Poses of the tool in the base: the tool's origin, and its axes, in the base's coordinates. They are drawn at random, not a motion.
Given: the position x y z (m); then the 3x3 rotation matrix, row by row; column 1 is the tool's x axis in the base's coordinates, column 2 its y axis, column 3 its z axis. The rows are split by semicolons.
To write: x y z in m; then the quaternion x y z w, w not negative. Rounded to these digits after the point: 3 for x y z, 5 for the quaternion.
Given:
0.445 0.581 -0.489; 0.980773 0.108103 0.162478; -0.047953 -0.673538 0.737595; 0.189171 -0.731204 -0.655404
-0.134 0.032 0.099; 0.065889 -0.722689 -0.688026; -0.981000 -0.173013 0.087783; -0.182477 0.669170 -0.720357
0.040 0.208 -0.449; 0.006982 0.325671 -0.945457; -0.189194 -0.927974 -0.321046; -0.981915 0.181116 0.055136
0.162 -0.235 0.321; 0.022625 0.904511 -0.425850; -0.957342 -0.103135 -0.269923; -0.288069 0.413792 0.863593
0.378 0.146 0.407; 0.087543 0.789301 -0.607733; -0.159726 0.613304 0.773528; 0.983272 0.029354 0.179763
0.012 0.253 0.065; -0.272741 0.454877 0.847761; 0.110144 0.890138 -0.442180; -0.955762 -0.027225 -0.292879
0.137 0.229 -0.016; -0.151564 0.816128 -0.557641; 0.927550 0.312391 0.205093; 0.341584 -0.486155 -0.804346
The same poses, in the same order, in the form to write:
0.445 0.581 -0.489 -0.90963 -0.01653 -0.09665 0.40368
-0.134 0.032 0.099 0.69987 -0.60858 -0.31095 0.20768
0.040 0.208 -0.449 0.68553 0.04977 -0.70287 0.18313
0.162 -0.235 0.321 0.25601 -0.05159 -0.69716 0.66766
0.378 0.146 0.407 -0.27133 -0.58009 -0.34602 0.68568
0.012 0.253 0.065 0.18028 0.78354 -0.14977 0.57544
0.137 0.229 -0.016 -0.57888 -0.75304 0.09331 0.29853

